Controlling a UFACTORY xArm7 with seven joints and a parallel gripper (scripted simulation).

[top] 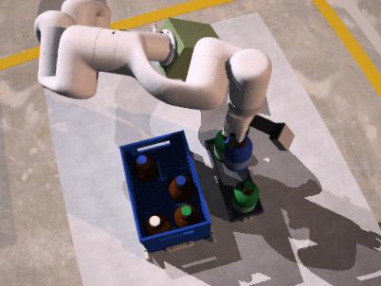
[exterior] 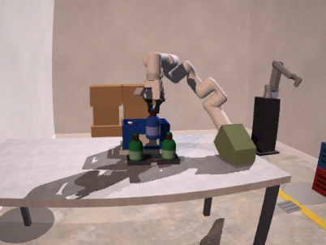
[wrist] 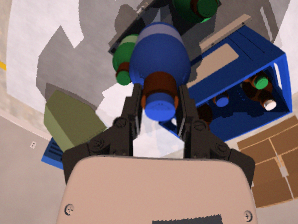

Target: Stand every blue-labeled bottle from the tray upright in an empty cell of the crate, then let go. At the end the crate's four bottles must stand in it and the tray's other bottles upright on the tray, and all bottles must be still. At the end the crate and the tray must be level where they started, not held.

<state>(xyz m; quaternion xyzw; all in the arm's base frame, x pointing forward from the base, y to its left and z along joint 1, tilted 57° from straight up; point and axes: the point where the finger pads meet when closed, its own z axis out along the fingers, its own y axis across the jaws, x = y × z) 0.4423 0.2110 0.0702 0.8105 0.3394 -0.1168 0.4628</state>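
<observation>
The blue-labeled bottle lies 7 cm below my hand. From my hand the other things lie so: black tray (27 cm below); blue crate (21 cm to the right, 20 cm below, 1 cm ahead).
</observation>
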